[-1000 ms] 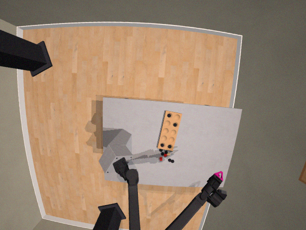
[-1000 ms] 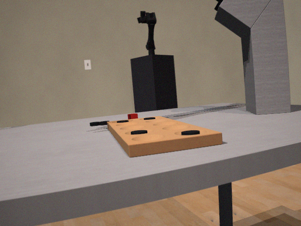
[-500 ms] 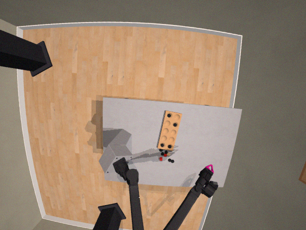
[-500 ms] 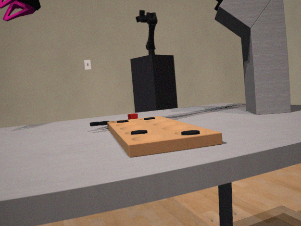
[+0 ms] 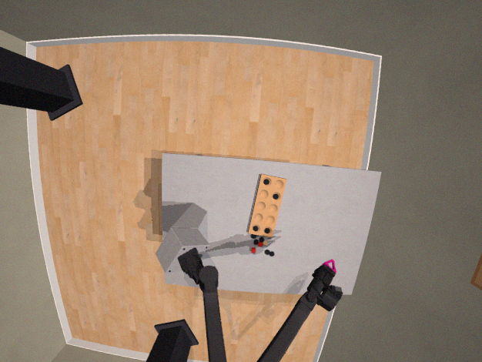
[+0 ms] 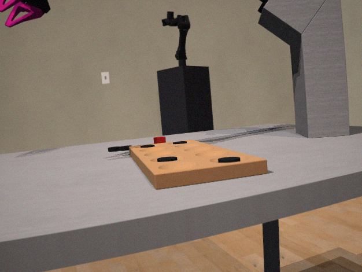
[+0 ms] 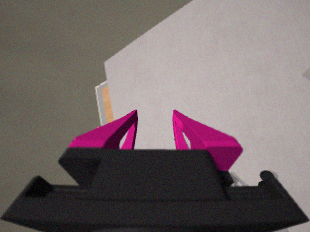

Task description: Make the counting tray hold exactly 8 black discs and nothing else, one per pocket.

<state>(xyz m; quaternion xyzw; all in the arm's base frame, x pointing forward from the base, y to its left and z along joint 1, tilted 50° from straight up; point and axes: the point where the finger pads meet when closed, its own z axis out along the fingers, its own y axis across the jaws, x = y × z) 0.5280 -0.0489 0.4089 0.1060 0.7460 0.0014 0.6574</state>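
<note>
The tan disc is 320 mm below my hand, 280 mm behind it and 50 mm to the left of it. Round my hand: wooden counting tray 310 mm below, 280 mm to the left, 200 mm behind; red disc 320 mm below, 320 mm behind, 50 mm to the left; red cube 370 mm behind, 310 mm below, 20 mm to the left.
</note>
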